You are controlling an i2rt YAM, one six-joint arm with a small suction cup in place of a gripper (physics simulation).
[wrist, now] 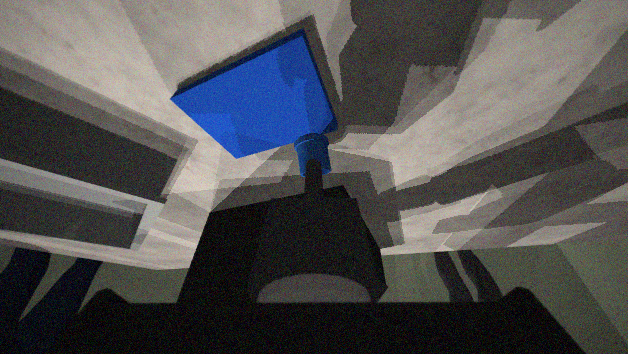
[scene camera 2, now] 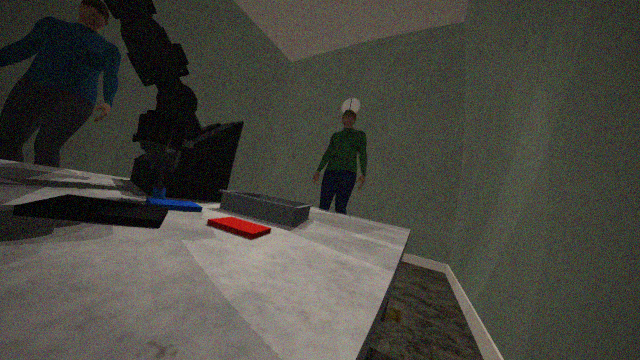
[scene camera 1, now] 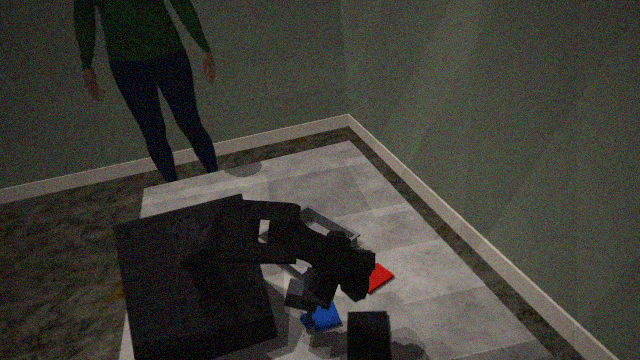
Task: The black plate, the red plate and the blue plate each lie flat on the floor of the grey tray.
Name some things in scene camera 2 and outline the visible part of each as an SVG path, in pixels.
A red plate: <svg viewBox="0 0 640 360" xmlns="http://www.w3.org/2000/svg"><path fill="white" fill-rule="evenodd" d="M207 225L249 239L255 239L271 233L271 228L234 217L208 219Z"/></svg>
A black plate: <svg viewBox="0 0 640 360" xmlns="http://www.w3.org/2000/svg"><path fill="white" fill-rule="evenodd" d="M13 215L160 228L169 207L67 194L15 205Z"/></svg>
